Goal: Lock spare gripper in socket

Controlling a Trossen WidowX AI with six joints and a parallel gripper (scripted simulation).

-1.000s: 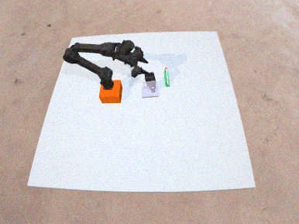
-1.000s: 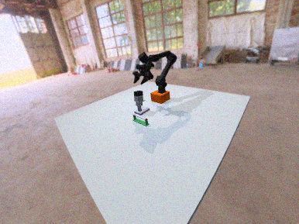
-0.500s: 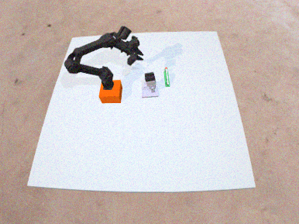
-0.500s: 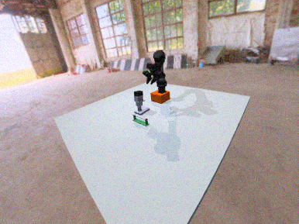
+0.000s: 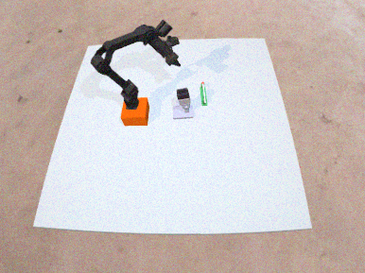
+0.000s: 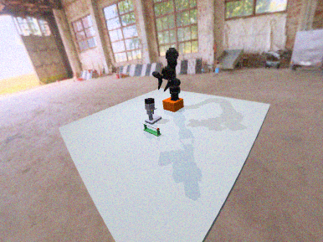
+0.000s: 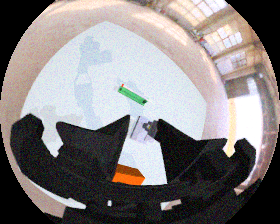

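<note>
Right now my gripper tip is 23 cm above the green bar, 12 cm short of it and 1 cm to the right of it. Round my gripper tip: spare gripper: 12 cm to the right, 12 cm below, 3 cm ahead; mount: 20 cm below, 12 cm to the right, 3 cm ahead.
</note>
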